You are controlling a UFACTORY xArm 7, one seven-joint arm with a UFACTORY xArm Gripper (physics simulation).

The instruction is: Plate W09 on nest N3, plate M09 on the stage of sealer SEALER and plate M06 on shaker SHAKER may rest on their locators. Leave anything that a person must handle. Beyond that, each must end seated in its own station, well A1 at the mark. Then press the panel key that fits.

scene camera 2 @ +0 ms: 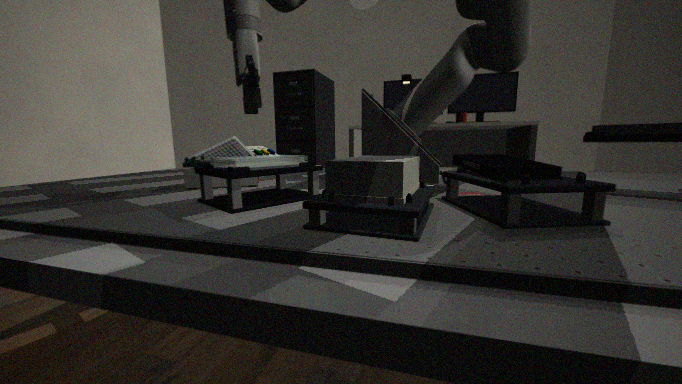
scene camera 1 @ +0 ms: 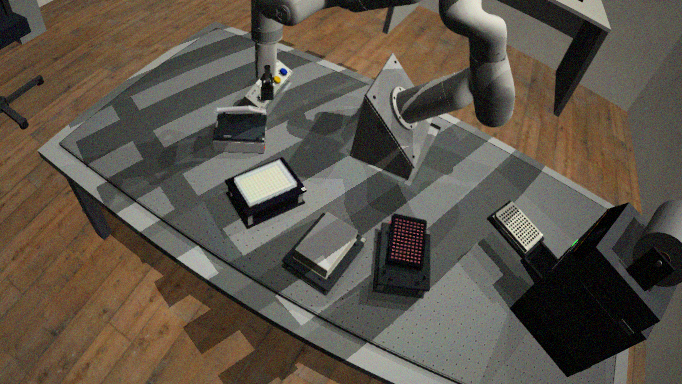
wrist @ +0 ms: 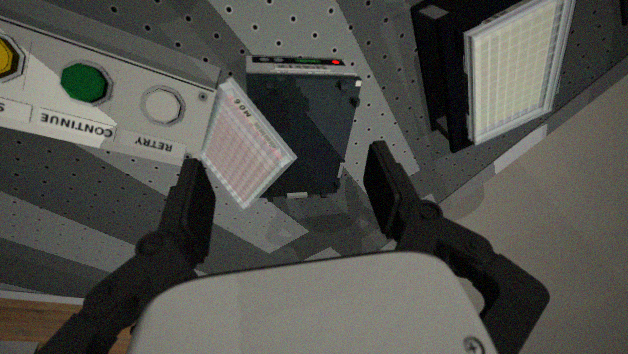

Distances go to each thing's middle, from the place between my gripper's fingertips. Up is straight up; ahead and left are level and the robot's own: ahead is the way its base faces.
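White box-like plate [scene camera 1: 327, 243], 110 mm below my hand, 270 mm ahead of it, 320 mm to the left. Shaker [scene camera 1: 233, 132], 130 mm below my hand, 60 mm ahead, 50 mm to the right. Green CONTINUE button [wrist: 81, 82], 100 mm below my hand, 120 mm behind, 60 mm to the right. RETRY button [wrist: 162, 106]: my hand 70 mm past it, 60 mm to the left of it, 100 mm above it.
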